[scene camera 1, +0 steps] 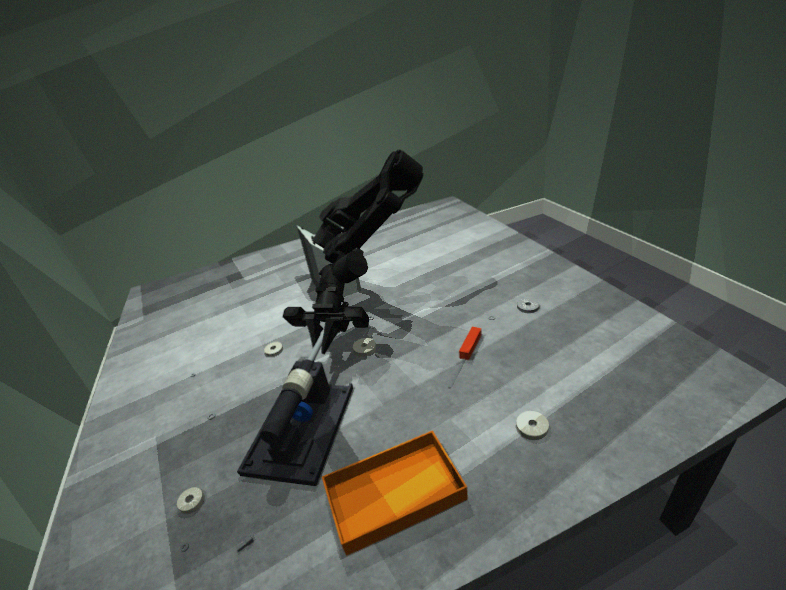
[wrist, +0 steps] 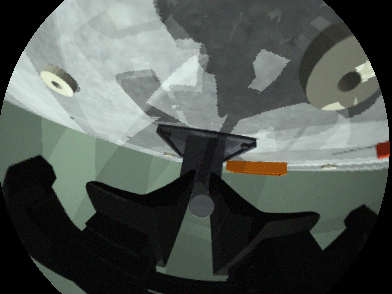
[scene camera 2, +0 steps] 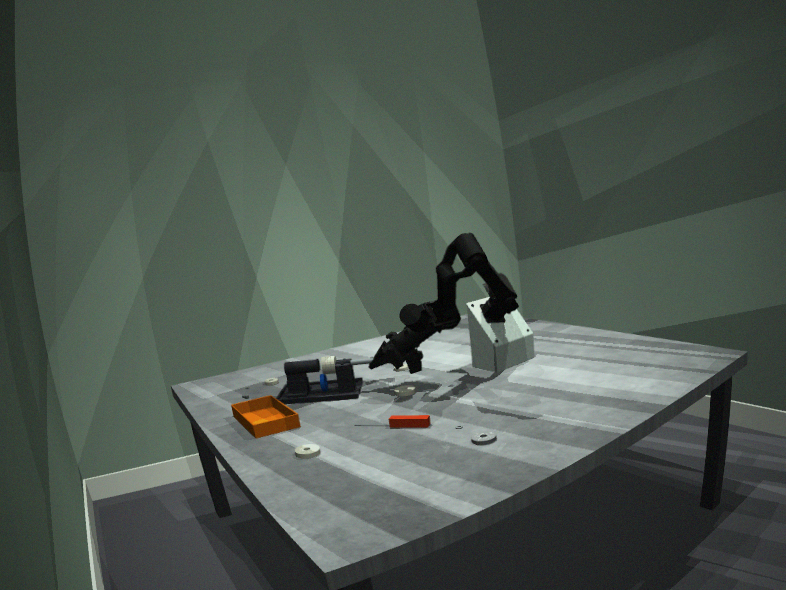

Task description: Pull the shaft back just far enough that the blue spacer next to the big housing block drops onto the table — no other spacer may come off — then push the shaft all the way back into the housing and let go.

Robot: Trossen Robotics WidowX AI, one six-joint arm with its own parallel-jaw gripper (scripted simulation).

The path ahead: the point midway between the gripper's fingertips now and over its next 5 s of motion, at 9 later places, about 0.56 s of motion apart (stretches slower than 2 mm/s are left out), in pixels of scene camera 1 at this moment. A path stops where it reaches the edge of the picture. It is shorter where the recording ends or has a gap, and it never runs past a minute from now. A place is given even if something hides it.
The gripper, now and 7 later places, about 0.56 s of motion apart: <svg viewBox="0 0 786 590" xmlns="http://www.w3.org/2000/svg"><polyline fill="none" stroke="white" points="319,353 318,355 317,357 315,359 314,362 313,364 312,366 312,366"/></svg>
